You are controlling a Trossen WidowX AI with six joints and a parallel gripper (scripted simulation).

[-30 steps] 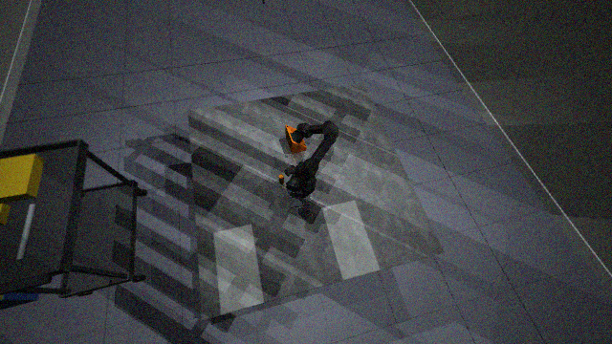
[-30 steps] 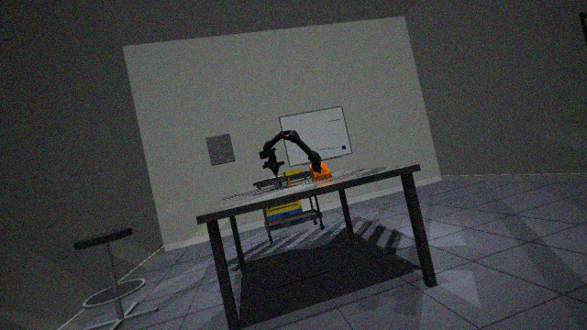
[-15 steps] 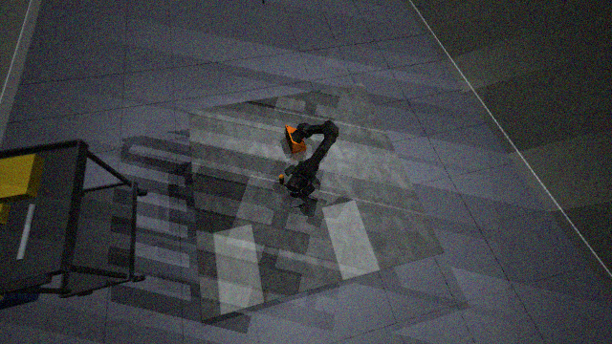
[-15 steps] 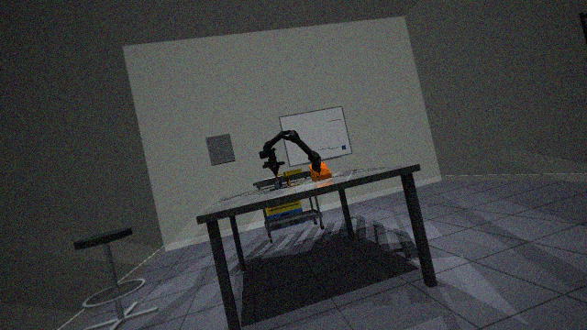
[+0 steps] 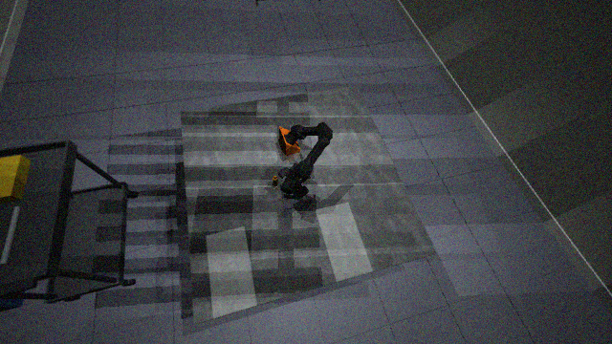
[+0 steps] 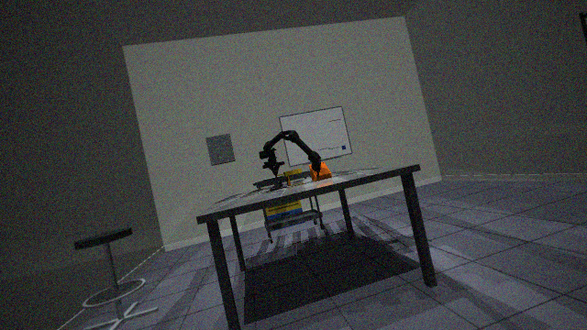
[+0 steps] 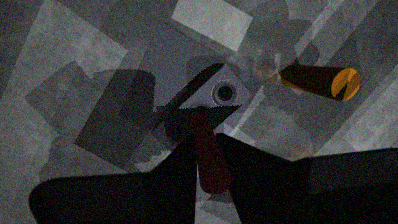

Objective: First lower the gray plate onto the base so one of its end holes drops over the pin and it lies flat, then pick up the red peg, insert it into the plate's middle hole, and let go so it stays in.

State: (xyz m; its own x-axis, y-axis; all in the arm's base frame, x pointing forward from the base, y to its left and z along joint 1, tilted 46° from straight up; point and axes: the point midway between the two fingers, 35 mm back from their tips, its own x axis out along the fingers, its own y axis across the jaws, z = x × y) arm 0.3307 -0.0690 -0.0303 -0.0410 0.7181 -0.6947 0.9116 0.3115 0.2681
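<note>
Right now the gray plate is 7 cm below my gripper tip. Round my gripper tip: red peg (right at my gripper tip); base (1 cm ahead, 1 cm to the left, 10 cm below); orange cylinder (11 cm behind, 8 cm to the right, 7 cm below).
</note>
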